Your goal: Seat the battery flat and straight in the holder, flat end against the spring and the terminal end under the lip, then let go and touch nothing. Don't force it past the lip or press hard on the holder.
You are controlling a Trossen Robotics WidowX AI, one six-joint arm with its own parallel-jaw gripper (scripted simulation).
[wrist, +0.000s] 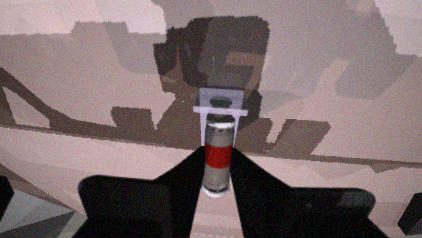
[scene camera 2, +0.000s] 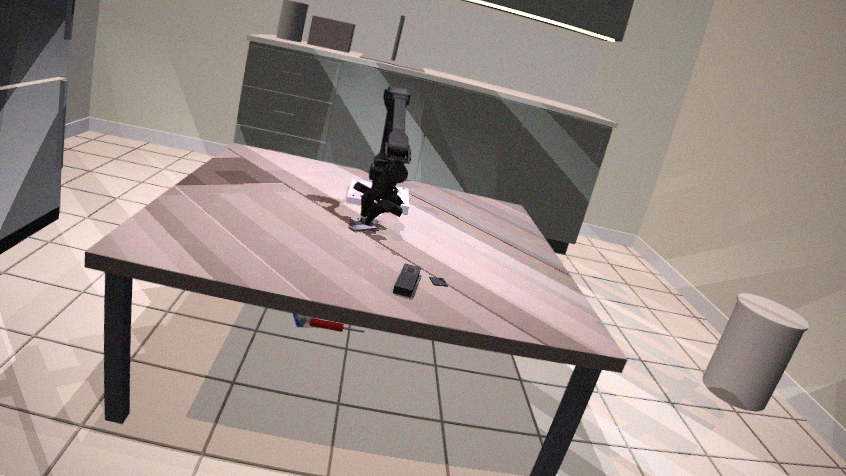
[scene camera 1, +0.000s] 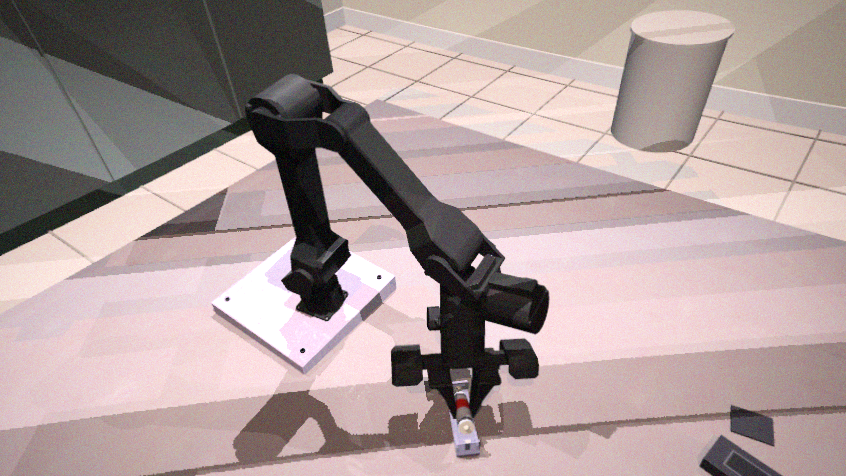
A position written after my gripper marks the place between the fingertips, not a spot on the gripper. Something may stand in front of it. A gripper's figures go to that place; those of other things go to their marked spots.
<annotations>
My gripper [wrist: 217,151]: 12 cm from the lens. A battery [wrist: 219,135]: 9 cm from the lens.
</annotations>
